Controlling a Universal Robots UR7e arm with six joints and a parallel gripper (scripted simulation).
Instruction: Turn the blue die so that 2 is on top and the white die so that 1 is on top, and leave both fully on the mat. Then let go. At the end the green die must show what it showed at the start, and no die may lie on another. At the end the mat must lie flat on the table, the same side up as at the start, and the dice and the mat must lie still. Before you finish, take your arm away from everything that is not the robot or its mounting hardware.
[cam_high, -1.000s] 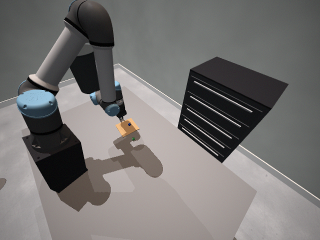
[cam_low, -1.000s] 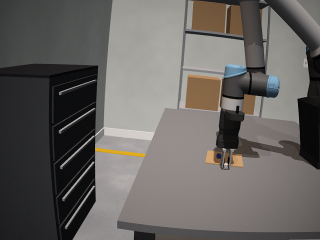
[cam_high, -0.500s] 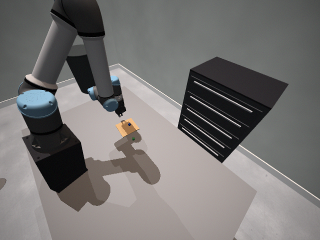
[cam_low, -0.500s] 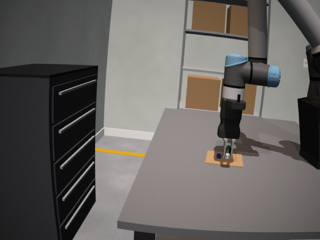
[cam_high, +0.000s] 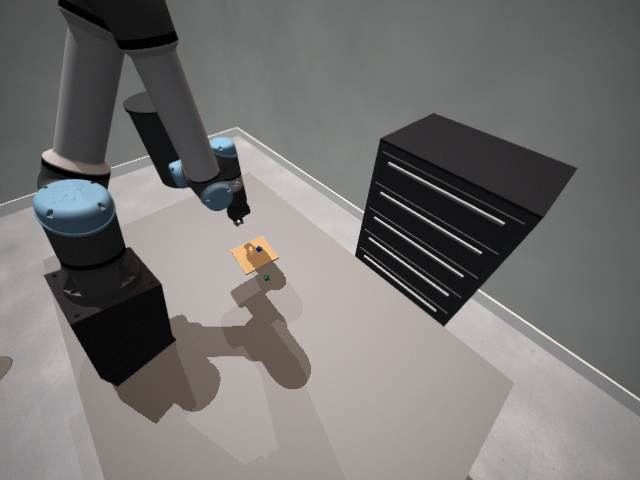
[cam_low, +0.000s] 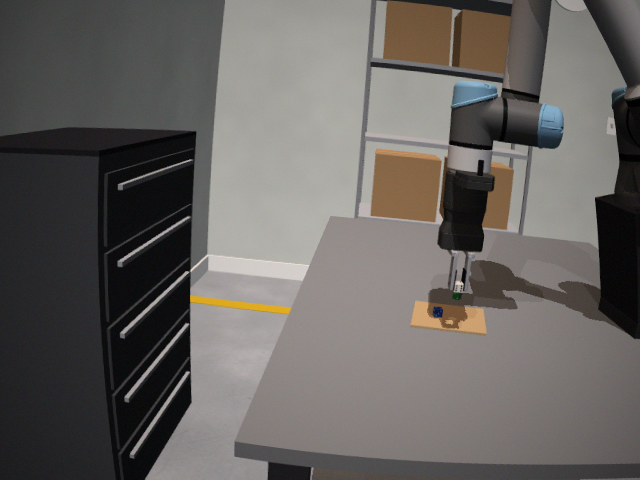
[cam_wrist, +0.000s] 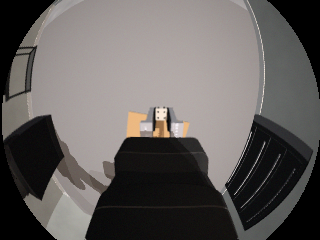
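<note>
My gripper is now 9 cm to the left of the blue die, 9 cm above it and 3 cm short of it. From my hand the other things lie so: orange mat: 10 cm to the right, 10 cm below, 1 cm ahead; then green die: 23 cm to the right, 10 cm below, 1 cm ahead; then white die: 1 cm below.
</note>
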